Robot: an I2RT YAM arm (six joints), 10 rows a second.
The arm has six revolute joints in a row. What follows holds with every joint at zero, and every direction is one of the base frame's.
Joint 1 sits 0.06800 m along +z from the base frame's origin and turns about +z.
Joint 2 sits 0.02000 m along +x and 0.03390 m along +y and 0.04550 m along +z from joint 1 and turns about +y.
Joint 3 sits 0.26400 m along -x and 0.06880 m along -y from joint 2 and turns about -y.
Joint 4 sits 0.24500 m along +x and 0.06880 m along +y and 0.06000 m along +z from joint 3 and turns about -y.
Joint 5 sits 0.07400 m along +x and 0.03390 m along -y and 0.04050 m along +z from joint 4 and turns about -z.
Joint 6 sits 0.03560 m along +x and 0.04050 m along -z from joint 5 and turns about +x.
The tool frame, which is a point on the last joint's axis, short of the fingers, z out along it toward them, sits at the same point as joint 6; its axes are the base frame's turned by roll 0.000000, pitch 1.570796 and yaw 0.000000 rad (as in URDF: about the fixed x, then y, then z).
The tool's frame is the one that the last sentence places.
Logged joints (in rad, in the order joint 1, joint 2, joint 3, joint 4, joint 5, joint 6), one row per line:
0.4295 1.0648 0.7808 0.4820 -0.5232 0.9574
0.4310 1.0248 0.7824 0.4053 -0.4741 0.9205
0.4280 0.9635 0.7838 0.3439 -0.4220 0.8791
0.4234 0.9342 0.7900 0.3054 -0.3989 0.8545
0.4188 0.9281 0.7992 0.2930 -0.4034 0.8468
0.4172 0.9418 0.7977 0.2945 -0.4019 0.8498
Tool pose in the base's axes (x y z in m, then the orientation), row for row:
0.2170 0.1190 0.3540 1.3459 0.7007 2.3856
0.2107 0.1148 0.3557 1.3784 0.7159 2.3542
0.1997 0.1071 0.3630 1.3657 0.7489 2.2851
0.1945 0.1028 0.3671 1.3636 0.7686 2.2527
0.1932 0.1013 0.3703 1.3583 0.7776 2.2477
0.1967 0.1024 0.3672 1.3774 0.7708 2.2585
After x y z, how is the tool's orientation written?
As angles about the fixed x, y, z axes (roll, pitch, yaw), in radians.
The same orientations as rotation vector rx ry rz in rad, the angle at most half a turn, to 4 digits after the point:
-0.0818 1.5762 1.4794
-0.0517 1.5929 1.4182
-0.0343 1.5703 1.3509
-0.0278 1.5628 1.3130
-0.0353 1.5584 1.3067
-0.0257 1.5727 1.3050

